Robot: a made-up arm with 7 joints.
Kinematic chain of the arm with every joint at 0, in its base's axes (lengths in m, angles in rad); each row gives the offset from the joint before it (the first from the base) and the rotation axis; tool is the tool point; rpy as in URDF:
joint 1: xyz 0 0 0.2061 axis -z
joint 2: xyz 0 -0.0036 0.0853 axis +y
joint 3: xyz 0 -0.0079 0.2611 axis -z
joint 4: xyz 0 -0.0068 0.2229 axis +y
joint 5: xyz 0 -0.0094 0.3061 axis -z
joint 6: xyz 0 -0.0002 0.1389 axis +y
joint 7: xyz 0 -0.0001 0.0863 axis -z
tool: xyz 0 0 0 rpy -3.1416 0 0
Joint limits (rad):
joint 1: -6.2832..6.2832
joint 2: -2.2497..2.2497
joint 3: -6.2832..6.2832
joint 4: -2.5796..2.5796
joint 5: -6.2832..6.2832
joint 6: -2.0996..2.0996
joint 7: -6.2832..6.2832
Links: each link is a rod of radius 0.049 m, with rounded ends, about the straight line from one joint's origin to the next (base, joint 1, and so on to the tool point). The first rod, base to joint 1, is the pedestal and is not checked.
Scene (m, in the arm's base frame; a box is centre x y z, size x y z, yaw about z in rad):
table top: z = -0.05
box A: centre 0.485 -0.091 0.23 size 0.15 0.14 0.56 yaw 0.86
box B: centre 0.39 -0.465 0 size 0.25 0.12 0.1 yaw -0.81
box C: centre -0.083 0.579 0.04 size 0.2 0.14 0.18 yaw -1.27
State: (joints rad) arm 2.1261 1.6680 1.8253 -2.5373 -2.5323 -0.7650 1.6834
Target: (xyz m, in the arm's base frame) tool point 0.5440 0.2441 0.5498
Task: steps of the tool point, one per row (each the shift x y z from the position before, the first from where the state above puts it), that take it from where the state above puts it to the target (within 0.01 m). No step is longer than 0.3 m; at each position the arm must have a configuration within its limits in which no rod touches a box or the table.
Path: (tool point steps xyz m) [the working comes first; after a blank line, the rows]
Joints at the target: 4.9948 0.4050 4.2597 -1.8441 -2.7731 -0.6138 1.6834
Straight joint move there: touches box C.

1: -0.0866 -0.0571 -0.0373
2: -0.1172 -0.0267 -0.0326
3: -0.1332 0.0205 -0.0227
4: -0.1253 0.0764 -0.0086
5: -0.0894 0.1274 0.0085
6: -0.0292 0.1586 0.0263
7: 0.0218 0.1884 0.0046
8: 0.1141 0.1712 0.0295
9: 0.1896 0.1070 0.0548
10: 0.2256 0.0090 0.0778
11: 0.2091 -0.0982 0.0955
12: 0.1413 -0.1870 0.1058

